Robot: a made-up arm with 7 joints.
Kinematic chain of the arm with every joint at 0, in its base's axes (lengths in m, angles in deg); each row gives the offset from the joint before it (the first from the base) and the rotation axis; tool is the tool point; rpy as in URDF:
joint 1: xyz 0 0 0.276 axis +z
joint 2: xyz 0 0 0 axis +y
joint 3: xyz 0 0 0.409 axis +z
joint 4: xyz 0.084 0 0 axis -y
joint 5: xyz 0.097 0 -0.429 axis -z
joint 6: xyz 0 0 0 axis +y
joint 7: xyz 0.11 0 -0.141 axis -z
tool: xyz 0 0 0 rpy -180 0 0
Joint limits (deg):
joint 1: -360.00..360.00
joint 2: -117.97..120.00
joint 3: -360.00..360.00
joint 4: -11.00..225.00
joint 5: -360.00..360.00
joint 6: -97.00..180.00
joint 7: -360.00..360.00
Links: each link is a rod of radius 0.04 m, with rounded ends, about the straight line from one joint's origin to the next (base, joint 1, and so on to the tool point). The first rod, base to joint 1, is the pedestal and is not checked.
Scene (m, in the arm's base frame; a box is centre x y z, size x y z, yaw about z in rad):
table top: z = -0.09
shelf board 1: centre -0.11 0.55 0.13 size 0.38 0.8 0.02 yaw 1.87
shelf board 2: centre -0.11 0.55 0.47 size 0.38 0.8 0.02 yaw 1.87
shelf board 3: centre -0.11 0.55 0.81 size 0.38 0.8 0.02 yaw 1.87
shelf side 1: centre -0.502 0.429 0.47 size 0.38 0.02 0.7 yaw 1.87
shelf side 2: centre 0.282 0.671 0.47 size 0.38 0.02 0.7 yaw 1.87
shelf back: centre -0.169 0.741 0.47 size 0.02 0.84 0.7 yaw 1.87
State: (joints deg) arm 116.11 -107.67 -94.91 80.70 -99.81 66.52 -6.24
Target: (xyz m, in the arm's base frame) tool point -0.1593 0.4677 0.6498
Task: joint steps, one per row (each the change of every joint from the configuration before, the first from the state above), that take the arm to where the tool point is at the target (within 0.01 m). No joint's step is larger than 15 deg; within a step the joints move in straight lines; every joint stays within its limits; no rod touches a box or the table.
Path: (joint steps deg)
1: 11.35 3.32 13.57 -11.39 0.12 -5.70 0.00
2: 11.36 3.33 13.57 -11.39 0.13 -5.70 0.00
3: 11.35 3.32 13.58 -11.39 0.12 -5.71 0.00
4: 11.36 3.32 13.57 -11.39 0.12 -5.70 0.00
5: 11.35 3.33 13.57 -11.39 0.13 -5.70 0.00
6: 3.79 11.17 -7.06 8.64 -0.01 3.63 0.00
7: 3.78 11.18 -7.07 8.64 0.00 3.62 0.00
8: 3.78 11.17 -7.06 8.64 0.00 3.62 0.00

